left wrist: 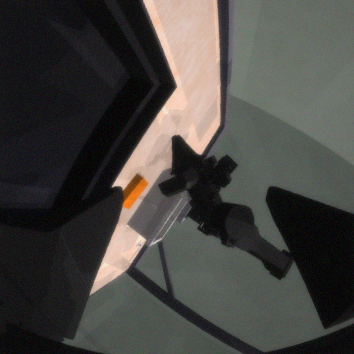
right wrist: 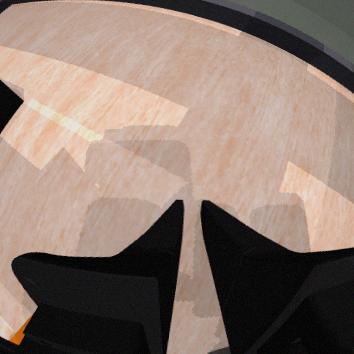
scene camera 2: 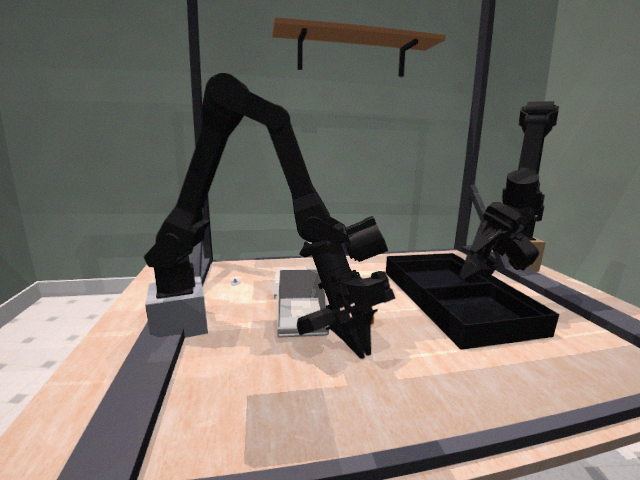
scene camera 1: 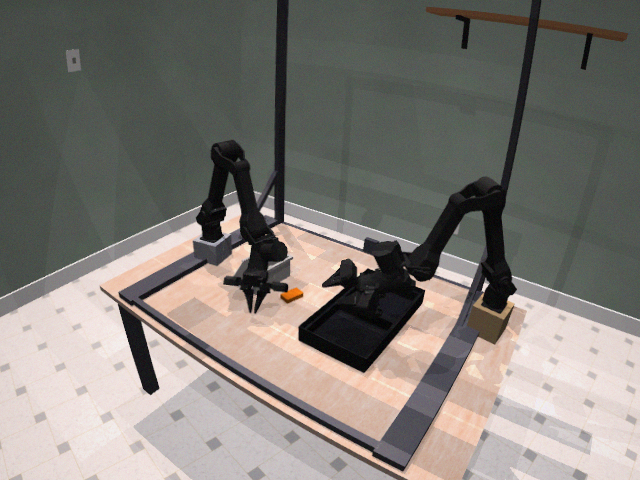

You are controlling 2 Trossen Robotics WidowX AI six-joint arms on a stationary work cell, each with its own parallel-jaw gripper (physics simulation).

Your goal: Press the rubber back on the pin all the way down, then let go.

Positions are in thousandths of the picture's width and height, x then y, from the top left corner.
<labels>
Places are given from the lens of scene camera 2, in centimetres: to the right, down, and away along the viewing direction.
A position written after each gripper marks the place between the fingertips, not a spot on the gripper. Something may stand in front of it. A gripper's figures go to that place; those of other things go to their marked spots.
left gripper (scene camera 2: 729, 553): 28, 5, 62
right gripper (scene camera 2: 571, 743): 8, 20, 55
grey bin (scene camera 2: 466, 614): -5, 13, 75
</labels>
